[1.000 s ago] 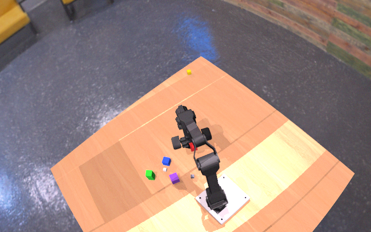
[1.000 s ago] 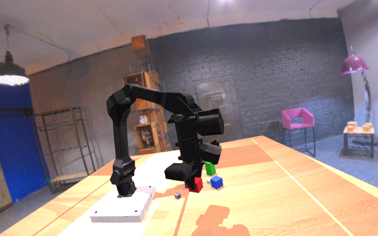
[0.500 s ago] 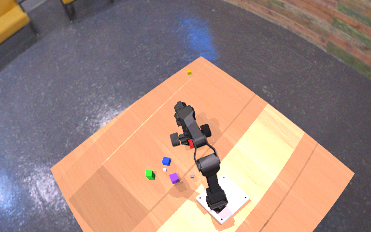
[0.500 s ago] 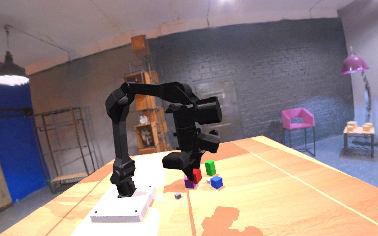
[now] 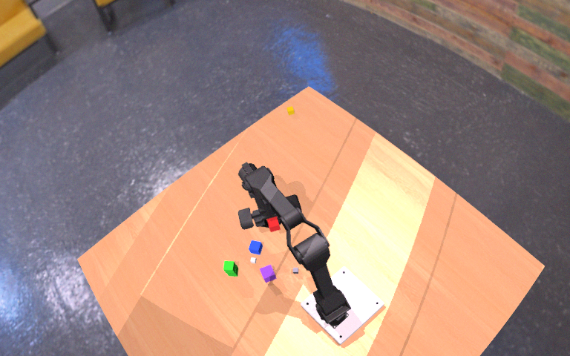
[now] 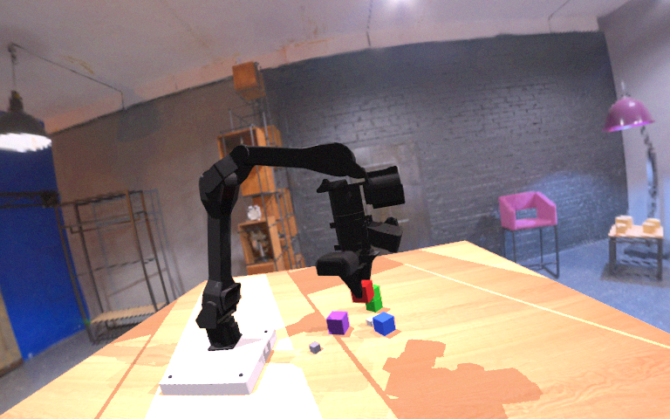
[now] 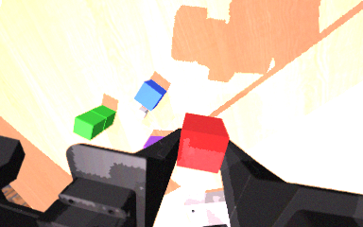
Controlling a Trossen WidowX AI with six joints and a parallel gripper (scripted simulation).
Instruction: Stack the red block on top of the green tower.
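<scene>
Now: the small white cube 120 mm below my gripper tip, 110 mm to the left of it and 10 mm ahead of it. From my gripper tip the other things lie so: red block: 10 mm above; then blue block: 110 mm below, 80 mm to the left, 40 mm ahead; then purple block: 110 mm to the left, 110 mm below, 70 mm behind.
</scene>
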